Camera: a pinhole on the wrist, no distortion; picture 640 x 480 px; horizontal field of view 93.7 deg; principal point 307.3 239.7 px. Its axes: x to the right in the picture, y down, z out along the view. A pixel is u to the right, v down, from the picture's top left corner.
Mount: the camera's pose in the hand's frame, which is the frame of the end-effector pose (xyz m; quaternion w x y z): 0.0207 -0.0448 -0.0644 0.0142 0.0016 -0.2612 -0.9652
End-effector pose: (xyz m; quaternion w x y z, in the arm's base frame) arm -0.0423 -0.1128 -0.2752 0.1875 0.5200 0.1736 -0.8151
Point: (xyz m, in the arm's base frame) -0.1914 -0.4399 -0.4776
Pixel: 81.0 155.3
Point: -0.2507 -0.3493 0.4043
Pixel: 582.1 352.3
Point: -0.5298 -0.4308 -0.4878
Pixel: 60.8 350.0
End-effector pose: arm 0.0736 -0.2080 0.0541 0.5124 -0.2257 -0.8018 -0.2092
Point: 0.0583 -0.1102 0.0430
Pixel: 321.2 187.1
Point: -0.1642 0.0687 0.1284
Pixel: 167.4 293.0
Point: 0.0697 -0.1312 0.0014
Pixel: 406.0 201.1
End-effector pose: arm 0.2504 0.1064 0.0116 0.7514 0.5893 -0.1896 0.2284
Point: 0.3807 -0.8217 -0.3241
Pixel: outside the picture
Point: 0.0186 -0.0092 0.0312
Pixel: 563.0 169.4
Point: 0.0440 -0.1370 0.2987
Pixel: 339.3 173.0
